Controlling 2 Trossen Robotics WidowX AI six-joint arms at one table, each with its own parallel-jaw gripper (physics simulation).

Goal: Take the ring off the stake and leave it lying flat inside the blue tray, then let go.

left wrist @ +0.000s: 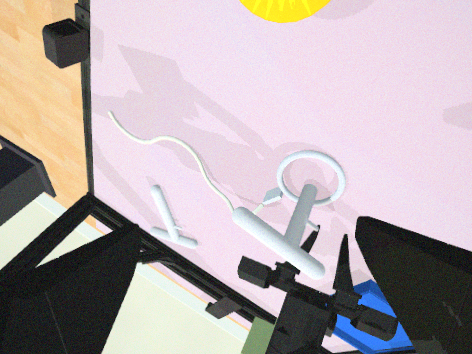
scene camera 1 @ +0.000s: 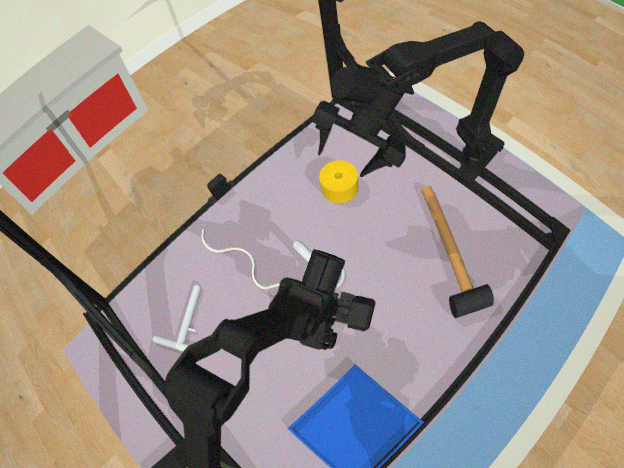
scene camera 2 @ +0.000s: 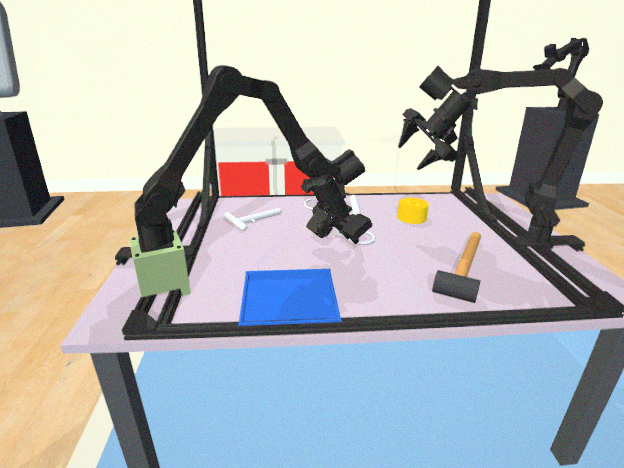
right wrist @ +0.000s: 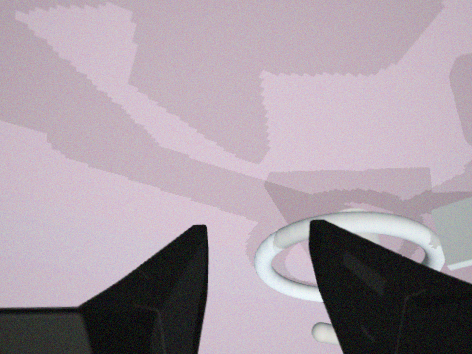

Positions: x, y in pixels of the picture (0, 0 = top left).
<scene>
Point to a hammer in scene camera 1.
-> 470, 300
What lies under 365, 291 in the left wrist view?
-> A blue tray.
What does the yellow cylinder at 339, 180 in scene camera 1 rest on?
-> The table.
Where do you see a ring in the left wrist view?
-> At 272, 195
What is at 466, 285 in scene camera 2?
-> A hammer.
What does my left gripper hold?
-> Nothing.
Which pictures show my right gripper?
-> The left wrist view, scene camera 1, scene camera 2 and the right wrist view: all of them.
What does the white T-shaped piece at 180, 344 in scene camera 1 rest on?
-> The table.
</scene>
